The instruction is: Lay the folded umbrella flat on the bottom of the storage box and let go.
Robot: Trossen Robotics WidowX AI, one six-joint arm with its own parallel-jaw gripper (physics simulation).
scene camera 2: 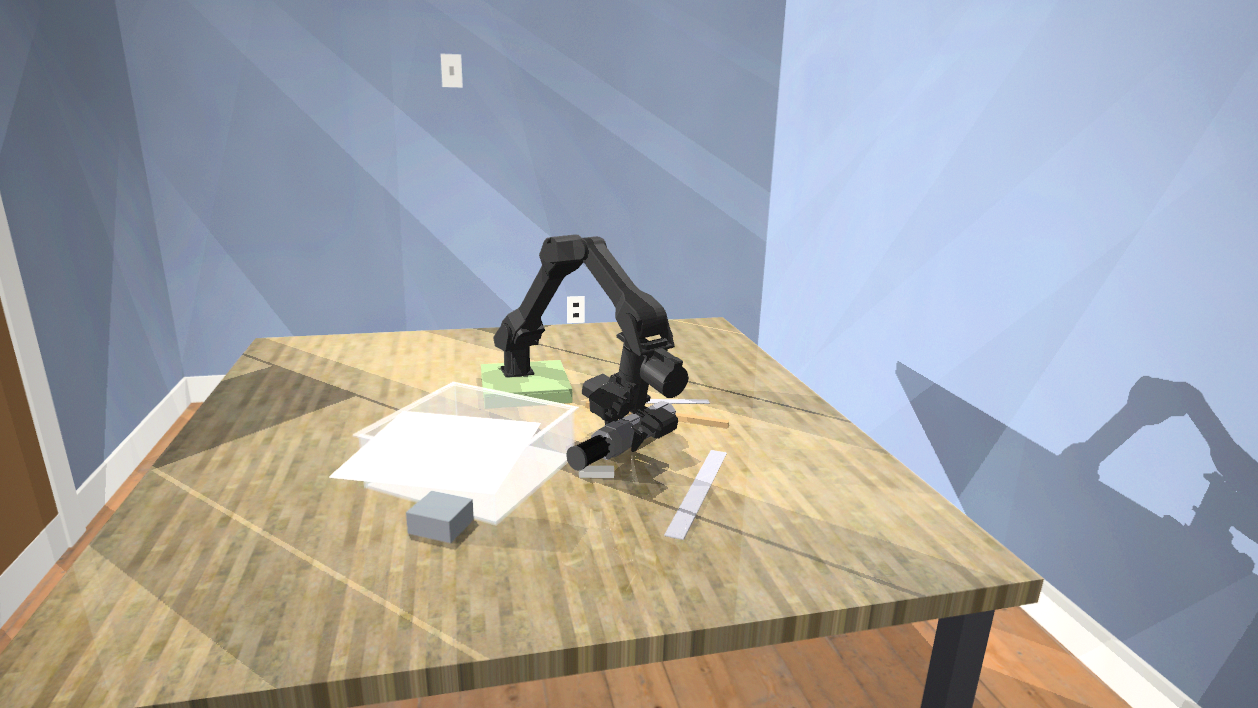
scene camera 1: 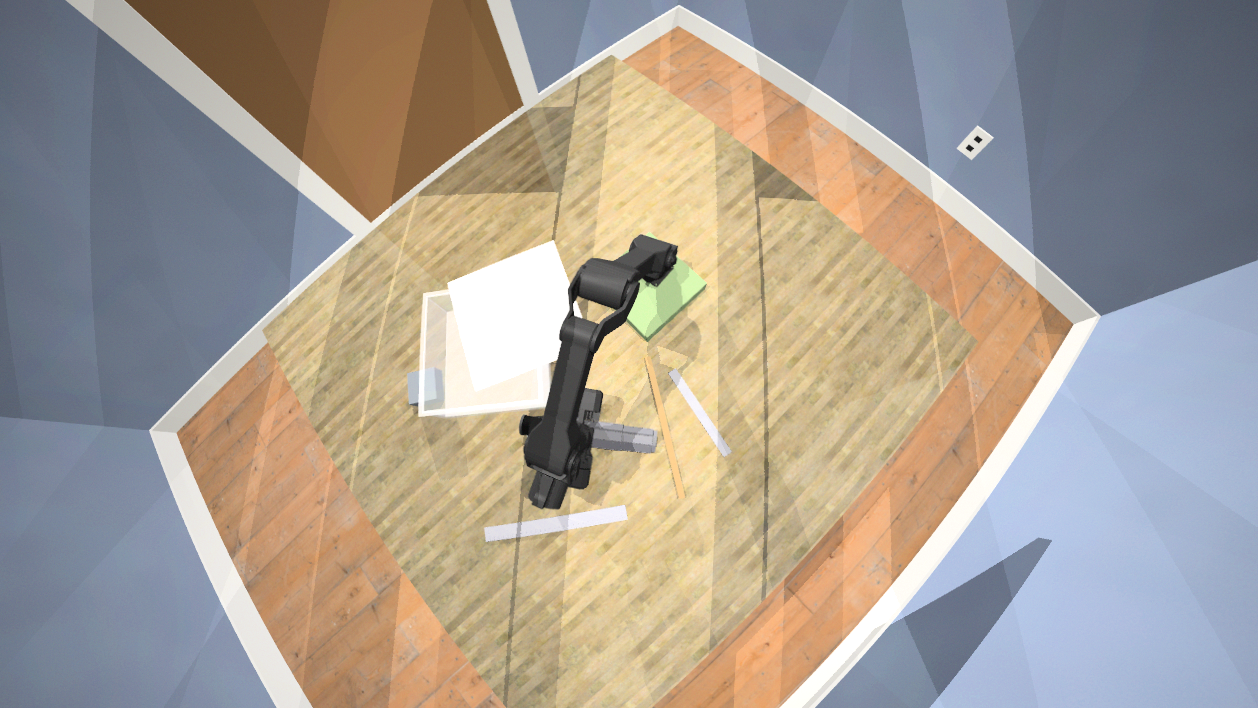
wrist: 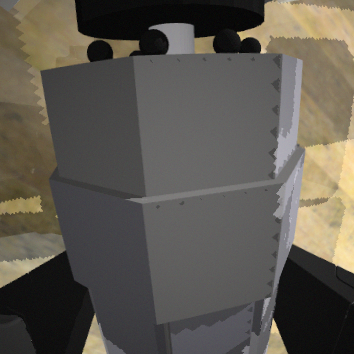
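Pixels of known places: gripper, fingertip midpoint: [scene camera 2: 621, 443]; arm's base, origin of the base link: [scene camera 2: 517, 371] [scene camera 1: 654, 269].
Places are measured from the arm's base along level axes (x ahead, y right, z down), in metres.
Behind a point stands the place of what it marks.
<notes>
The folded umbrella [scene camera 1: 625, 436] @(x 0.321, y -0.189, z -0.018 m) [scene camera 2: 616, 435] @(x 0.408, y -0.094, z -0.015 m) [wrist: 205, 125], grey with a black handle, is beside the storage box, close over or on the table; I cannot tell if it touches. My gripper [scene camera 2: 630, 422] @(x 0.365, y -0.120, z 0.025 m) [wrist: 179, 243] @(x 0.365, y -0.120, z 0.025 m) is shut on its grey body, one black finger on each side in the wrist view. In scene camera 1 the arm hides the fingers and the handle end. The storage box [scene camera 1: 492, 408] @(x 0.449, y 0.038, z -0.064 m) [scene camera 2: 556, 431] @(x 0.421, y 0.019, z -0.045 m) is clear-walled with a pale rim. A white panel [scene camera 1: 510, 317] @(x 0.288, y 0.192, z 0.029 m) [scene camera 2: 440, 449] @(x 0.282, y 0.200, z 0.029 m) lies askew across it and covers much of its opening.
A grey block [scene camera 1: 424, 386] @(x 0.529, y 0.219, z -0.003 m) [scene camera 2: 438, 516] @(x 0.563, y 0.231, z -0.003 m) is at the box's outer corner. The arm's base stands by a green slab [scene camera 1: 662, 303] @(x 0.053, y -0.066, z 0.000 m) [scene camera 2: 550, 378] @(x 0.065, y -0.060, z 0.000 m). White strips [scene camera 1: 555, 523] @(x 0.549, y -0.190, z 0.031 m) [scene camera 1: 699, 413] @(x 0.186, y -0.273, z 0.031 m) [scene camera 2: 696, 494] @(x 0.567, y -0.179, z 0.031 m) and a wooden stick [scene camera 1: 664, 427] @(x 0.256, y -0.235, z 0.021 m) [scene camera 2: 708, 421] @(x 0.324, y -0.317, z 0.024 m) lie on the table.
</notes>
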